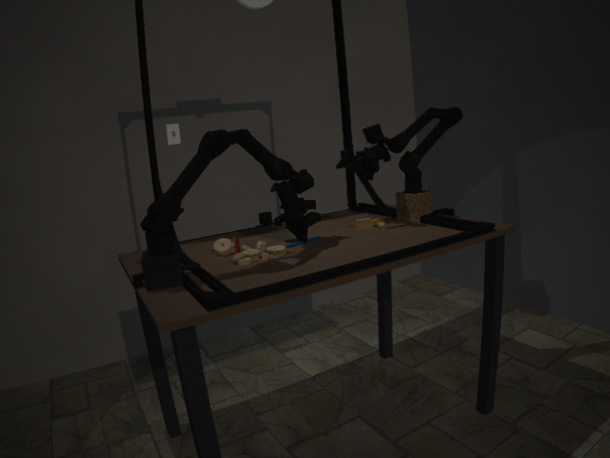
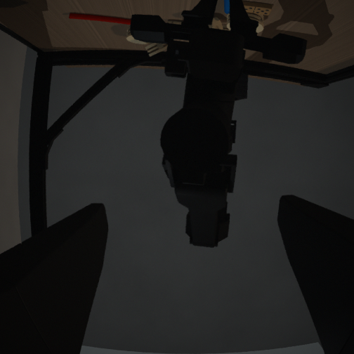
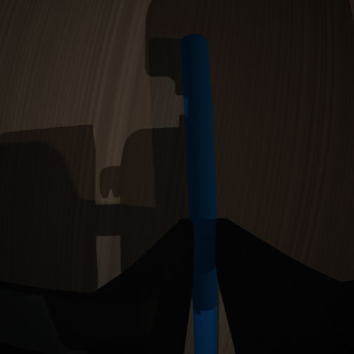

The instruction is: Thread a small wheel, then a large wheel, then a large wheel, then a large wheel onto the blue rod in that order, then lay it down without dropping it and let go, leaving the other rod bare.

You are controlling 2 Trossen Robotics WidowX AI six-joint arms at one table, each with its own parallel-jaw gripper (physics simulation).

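Places are measured from the left arm's base along level axes (x ahead, y left, z up), in metres.
Where they show: left gripper, between the fingertips: (image 1: 341, 168); right gripper, between the fingertips: (image 1: 305, 242); left arm's base, origin of its link: (image 1: 413, 192); right arm's base, origin of its link: (image 1: 160, 252).
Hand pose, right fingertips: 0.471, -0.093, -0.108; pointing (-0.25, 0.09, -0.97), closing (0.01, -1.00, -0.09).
Note:
Each offset is from my right fingertips to the top centre of the thing, as dx, dy, dz. Level surfaces: height alone.
The blue rod @(+0.025, +0.001, +0.008) (image 1: 294, 245) (image 2: 226, 6) (image 3: 199, 125) lies along the tabletop near its middle. My right gripper (image 1: 305, 241) (image 3: 202, 230) points down and is shut on the rod, with its far end sticking out past the fingertips. The other rod, red @(+0.184, -0.129, +0.008) (image 1: 237, 245) (image 2: 100, 18), is at the left among the pale pieces. One large pale wheel @(+0.246, -0.113, +0.048) (image 1: 223, 246) is tilted up beside it; another pale wheel @(+0.139, +0.035, +0.019) (image 1: 275, 250) lies near the blue rod's left end. The remaining wheels are too small and dark to sort by size. My left gripper (image 1: 341, 164) is open and empty, high above the table.
Several pale pieces @(+0.213, +0.005, +0.019) (image 1: 254, 255) lie in a cluster left of the blue rod. A light wooden block @(-0.277, +0.007, +0.029) (image 1: 364, 223) and a small yellow piece @(-0.339, +0.010, +0.014) (image 1: 377, 222) lie toward the right. Black frame bars edge the table @(dz -0.001) (image 1: 345, 250).

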